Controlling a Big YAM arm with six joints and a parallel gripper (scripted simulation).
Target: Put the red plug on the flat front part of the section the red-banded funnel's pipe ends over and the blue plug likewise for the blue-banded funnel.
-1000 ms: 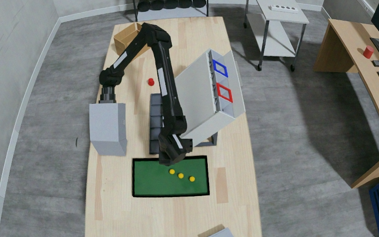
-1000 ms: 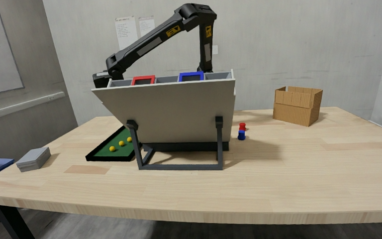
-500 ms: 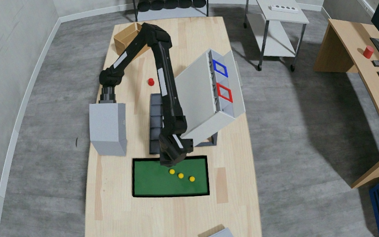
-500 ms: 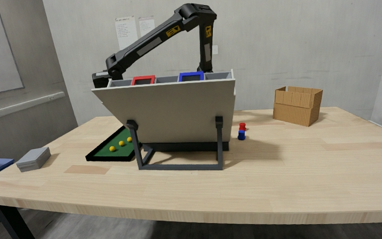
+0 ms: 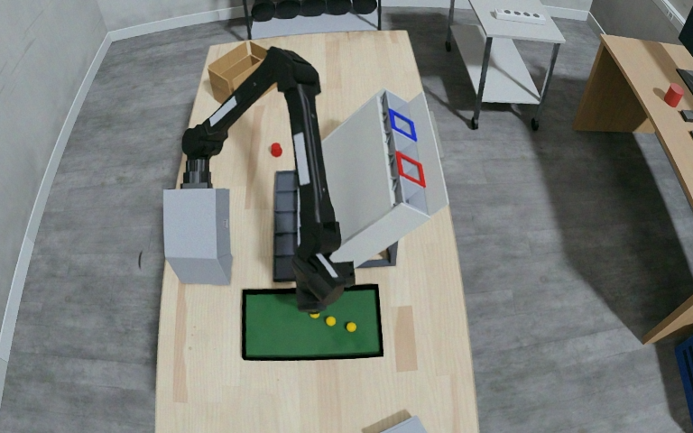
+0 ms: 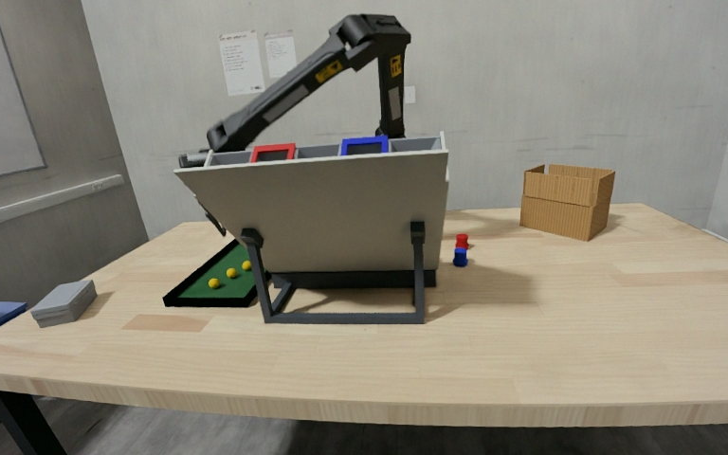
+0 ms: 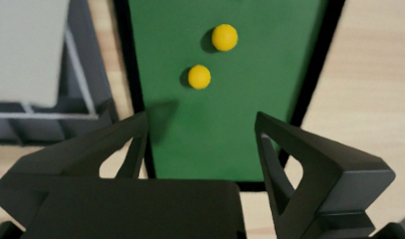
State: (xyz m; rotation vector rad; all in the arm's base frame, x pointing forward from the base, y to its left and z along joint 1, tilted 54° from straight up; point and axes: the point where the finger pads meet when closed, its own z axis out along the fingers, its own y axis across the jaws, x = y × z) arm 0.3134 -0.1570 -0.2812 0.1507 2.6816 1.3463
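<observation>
My gripper is now 20 mm past the green tray, 20 mm to the left of it and 110 mm above it. The rest, counted from my hand: grey cover: 120 mm ahead, 300 mm to the left, 100 mm above; grey box: 180 mm ahead, 390 mm to the right, 90 mm below.
</observation>
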